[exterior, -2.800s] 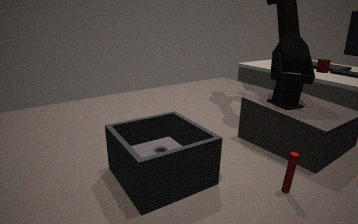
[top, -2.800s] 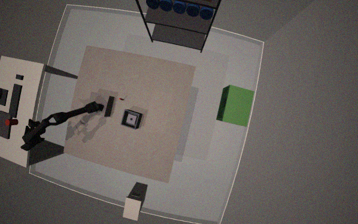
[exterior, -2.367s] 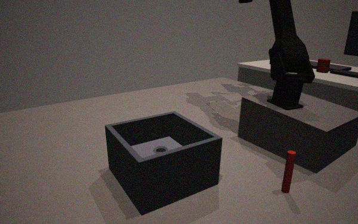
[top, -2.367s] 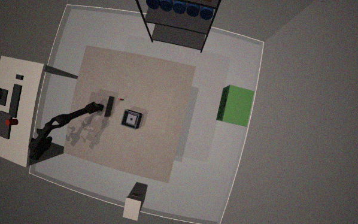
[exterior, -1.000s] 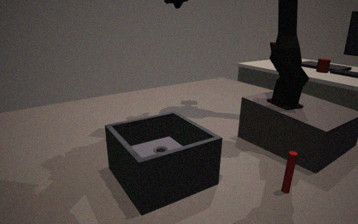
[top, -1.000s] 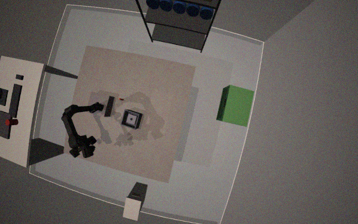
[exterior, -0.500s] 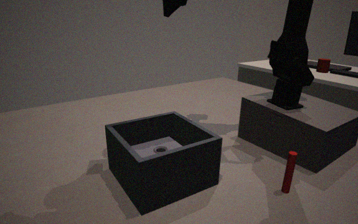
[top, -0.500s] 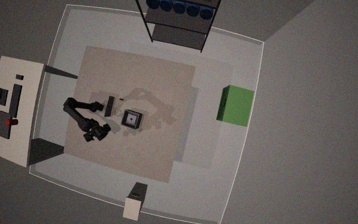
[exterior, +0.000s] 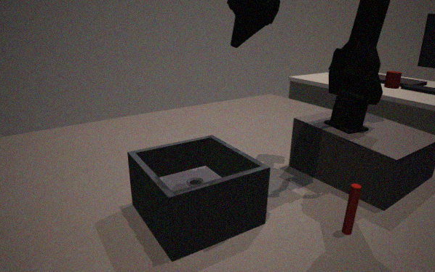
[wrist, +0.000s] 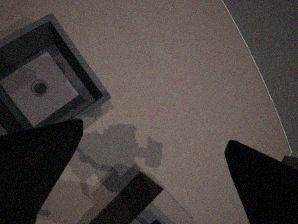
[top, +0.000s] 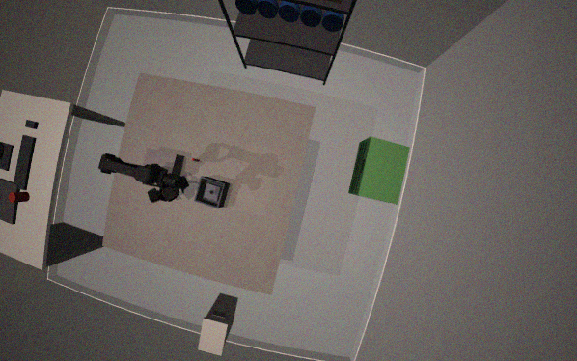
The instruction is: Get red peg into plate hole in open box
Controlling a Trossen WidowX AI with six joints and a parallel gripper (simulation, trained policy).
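Now: the red peg 240 mm below my gripper tip, 200 mm to the left of it and 80 mm behind it. Also, from my gripper tip: dark grey box (250 mm below, 100 mm ahead, 50 mm to the left); then pale plate (230 mm below, 100 mm ahead, 50 mm to the left).
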